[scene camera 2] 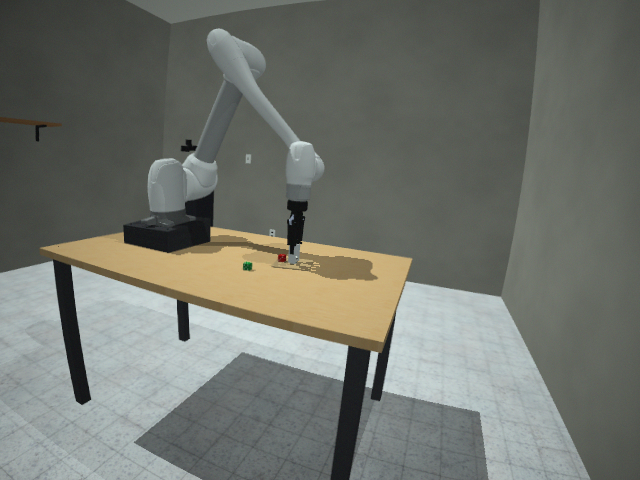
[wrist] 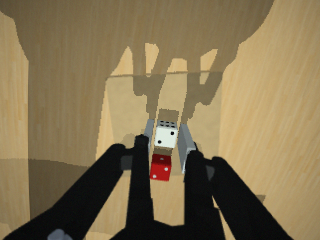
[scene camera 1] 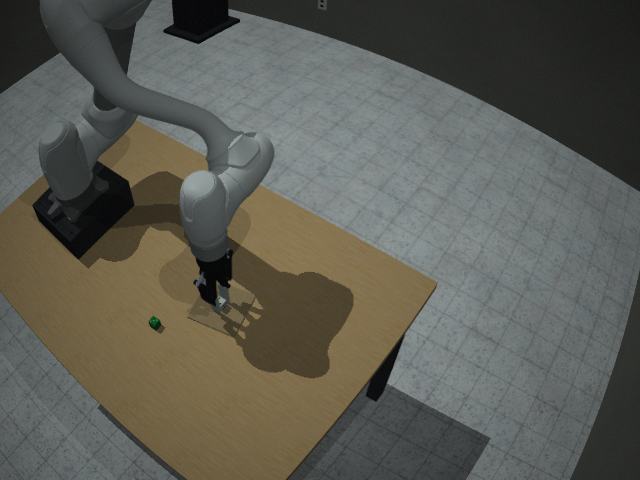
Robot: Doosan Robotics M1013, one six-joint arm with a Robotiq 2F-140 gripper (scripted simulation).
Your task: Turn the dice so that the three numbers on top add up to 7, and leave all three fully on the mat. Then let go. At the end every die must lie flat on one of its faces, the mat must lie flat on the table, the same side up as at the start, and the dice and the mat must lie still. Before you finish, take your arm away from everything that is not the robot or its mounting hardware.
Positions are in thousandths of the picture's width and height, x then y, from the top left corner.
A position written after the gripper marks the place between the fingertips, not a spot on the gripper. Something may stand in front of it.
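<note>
A tan mat (wrist: 608,415) is part of the scene. The gripper is there too, appearing in scene camera 1 as the gripper (scene camera 1: 345,634), in scene camera 2 as the gripper (scene camera 2: 459,545), and in the wrist view as the gripper (wrist: 517,548).
</note>
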